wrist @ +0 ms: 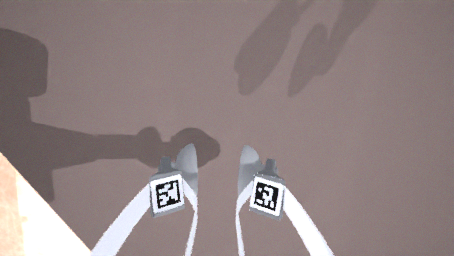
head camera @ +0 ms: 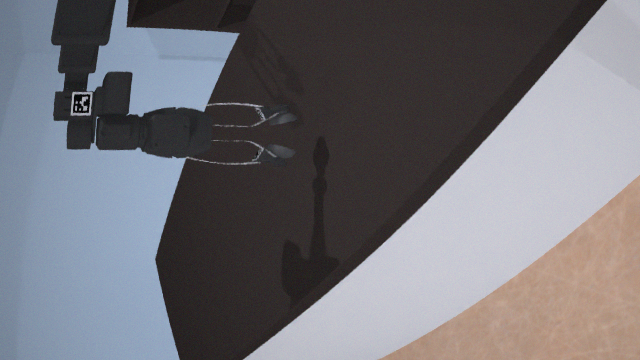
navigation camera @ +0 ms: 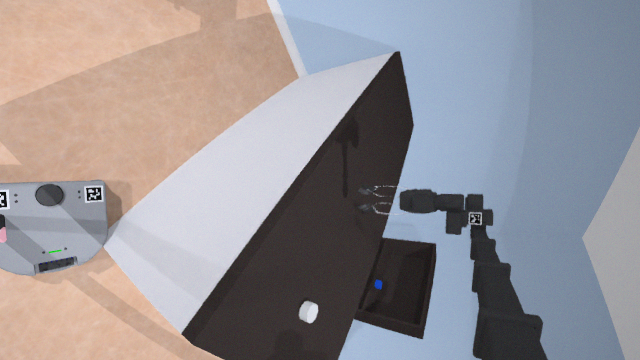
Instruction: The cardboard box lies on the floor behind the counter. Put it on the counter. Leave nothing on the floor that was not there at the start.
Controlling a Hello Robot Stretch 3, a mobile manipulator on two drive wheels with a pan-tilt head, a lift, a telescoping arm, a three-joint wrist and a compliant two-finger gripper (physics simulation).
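Seen in the pictures: gripper, fingertip midpoint: (head camera: 294, 135) (navigation camera: 358, 198); robot's base at its link origin: (navigation camera: 50, 194).
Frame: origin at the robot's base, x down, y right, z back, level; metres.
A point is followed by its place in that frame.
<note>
My gripper (head camera: 294, 135) @(x -0.957, y 0.661, z 0.022 m) (navigation camera: 361, 199) @(x -0.957, y 0.661, z 0.022 m) (wrist: 218, 162) @(x -0.957, y 0.661, z 0.022 m) is open and empty. It hangs over the dark counter top (head camera: 390, 100) @(x -0.910, y 0.507, z 0.066 m) (navigation camera: 270, 270) @(x -0.910, y 0.326, z 0.141 m) (wrist: 360, 130), and its shadow falls on the surface. A dark open-topped container (navigation camera: 402, 295) @(x -0.808, y 2.063, z 1.107 m) adjoins the counter's wall-side edge, beside the arm. A small blue cube (navigation camera: 378, 284) @(x -0.615, y 1.913, z 0.964 m) shows inside it. Whether this container is the cardboard box, and what bears it, I cannot tell. No other box shows. The floor behind the counter is hidden in the head and navigation views.
A white cylinder (navigation camera: 308, 312) @(x -0.934, y 0.421, z 0.282 m) stands on the counter near the container. The counter's pale front panel (head camera: 450, 215) @(x -0.788, y 0.509, z -0.082 m) (navigation camera: 210, 200) @(x -0.596, y 0.381, z 0.020 m) faces the robot's grey base (navigation camera: 75, 220) @(x -0.160, y 0.067, z 0.092 m). The dark arm (head camera: 82, 22) @(x -1.296, y 0.358, z 0.085 m) (navigation camera: 505, 330) @(x -1.291, y 0.236, z 0.083 m) runs beside the blue wall (head camera: 90, 250) @(x -1.212, y 2.002, z -0.417 m) (navigation camera: 475, 90) @(x -1.382, y 1.830, z -0.635 m).
</note>
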